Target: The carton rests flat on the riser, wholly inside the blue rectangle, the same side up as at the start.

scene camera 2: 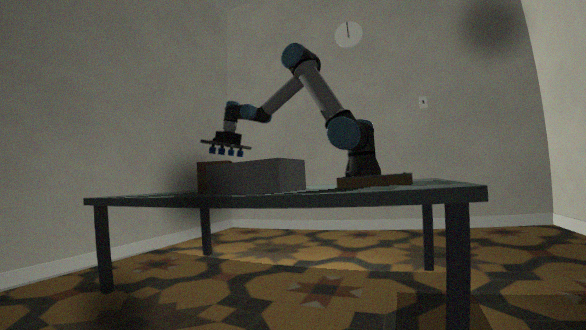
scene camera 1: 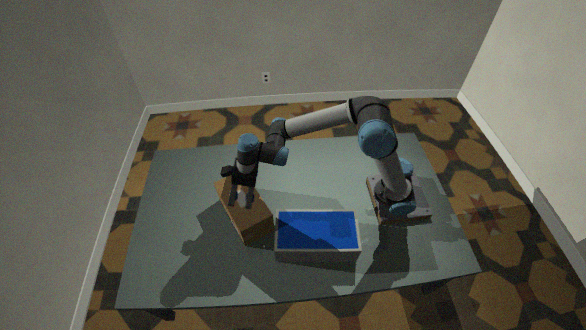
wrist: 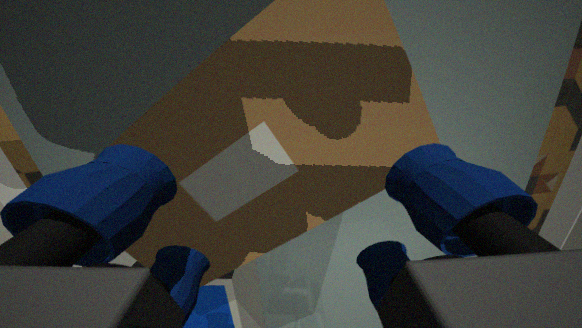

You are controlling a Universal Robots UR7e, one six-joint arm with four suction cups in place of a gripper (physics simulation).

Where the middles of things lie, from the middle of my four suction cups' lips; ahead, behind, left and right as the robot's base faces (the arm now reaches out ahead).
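Brown carton [scene camera 1: 252,224]: 13 cm below my suction cup, 1 cm ahead of it, 4 cm to the left of it. Riser [scene camera 1: 301,235]: 14 cm below my suction cup, 34 cm behind it, 15 cm to the left of it. Going by their middles, the brown carton is the nearest to my suction cup of the things named here.
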